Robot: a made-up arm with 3 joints. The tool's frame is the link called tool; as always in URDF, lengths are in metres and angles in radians.
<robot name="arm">
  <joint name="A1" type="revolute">
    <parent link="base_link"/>
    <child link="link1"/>
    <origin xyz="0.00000 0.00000 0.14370"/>
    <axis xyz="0 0 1"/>
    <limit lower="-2.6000" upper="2.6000" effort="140" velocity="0.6"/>
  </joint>
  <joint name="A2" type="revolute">
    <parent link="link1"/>
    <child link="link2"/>
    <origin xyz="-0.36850 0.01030 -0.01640"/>
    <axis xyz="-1 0 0"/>
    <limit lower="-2.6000" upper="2.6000" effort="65" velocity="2"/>
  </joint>
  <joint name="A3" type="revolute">
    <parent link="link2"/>
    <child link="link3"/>
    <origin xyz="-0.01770 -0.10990 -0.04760"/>
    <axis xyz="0 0 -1"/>
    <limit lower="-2.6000" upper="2.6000" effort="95" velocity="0.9"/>
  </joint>
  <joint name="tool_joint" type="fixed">
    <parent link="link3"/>
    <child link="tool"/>
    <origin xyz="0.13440 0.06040 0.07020"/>
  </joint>
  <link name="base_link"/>
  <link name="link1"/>
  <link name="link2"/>
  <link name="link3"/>
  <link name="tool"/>
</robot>
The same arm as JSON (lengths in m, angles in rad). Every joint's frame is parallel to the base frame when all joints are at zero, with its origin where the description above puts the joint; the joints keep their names.
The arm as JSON. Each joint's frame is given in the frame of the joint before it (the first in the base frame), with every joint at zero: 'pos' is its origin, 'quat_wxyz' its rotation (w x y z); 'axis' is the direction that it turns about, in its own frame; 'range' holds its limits. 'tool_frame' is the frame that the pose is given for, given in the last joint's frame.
{"length_unit": "m", "angle_unit": "rad", "joints": [{"joint": "A1", "pos": [0.0, 0.0, 0.1437], "quat_wxyz": [1.0, 0.0, 0.0, 0.0], "axis": [0.0, 0.0, 1.0], "range": [-2.6, 2.6]}, {"joint": "A2", "pos": [-0.3685, 0.0103, -0.0164], "quat_wxyz": [1.0, 0.0, 0.0, 0.0], "axis": [-1.0, 0.0, 0.0], "range": [-2.6, 2.6]}, {"joint": "A3", "pos": [-0.0177, -0.1099, -0.0476], "quat_wxyz": [1.0, 0.0, 0.0, 0.0], "axis": [0.0, 0.0, -1.0], "range": [-2.6, 2.6]}], "tool_frame": {"pos": [0.1344, 0.0604, 0.0702], "quat_wxyz": [1.0, 0.0, 0.0, 0.0]}}
